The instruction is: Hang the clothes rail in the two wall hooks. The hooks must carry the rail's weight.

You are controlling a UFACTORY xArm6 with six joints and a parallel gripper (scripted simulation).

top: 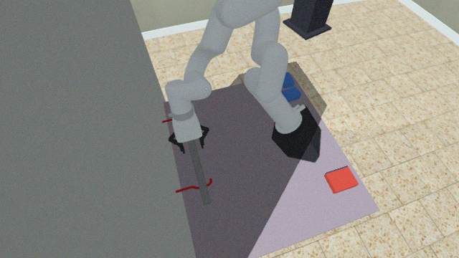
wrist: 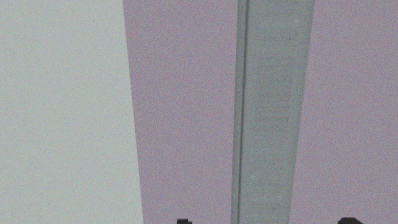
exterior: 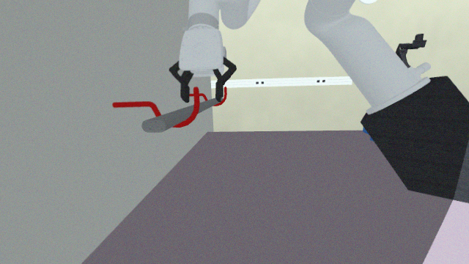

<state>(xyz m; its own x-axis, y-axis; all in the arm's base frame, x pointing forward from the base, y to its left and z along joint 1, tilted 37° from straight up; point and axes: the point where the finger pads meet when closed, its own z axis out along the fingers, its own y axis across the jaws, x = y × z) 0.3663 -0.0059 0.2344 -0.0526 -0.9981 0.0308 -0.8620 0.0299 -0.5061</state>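
Right now my hand is 30 mm above the grey clothes rail. The rest, counted from my hand: red flat block (520 mm behind, 420 mm to the left, 180 mm below); grey wall (230 mm above, 120 mm ahead, 30 mm to the right).
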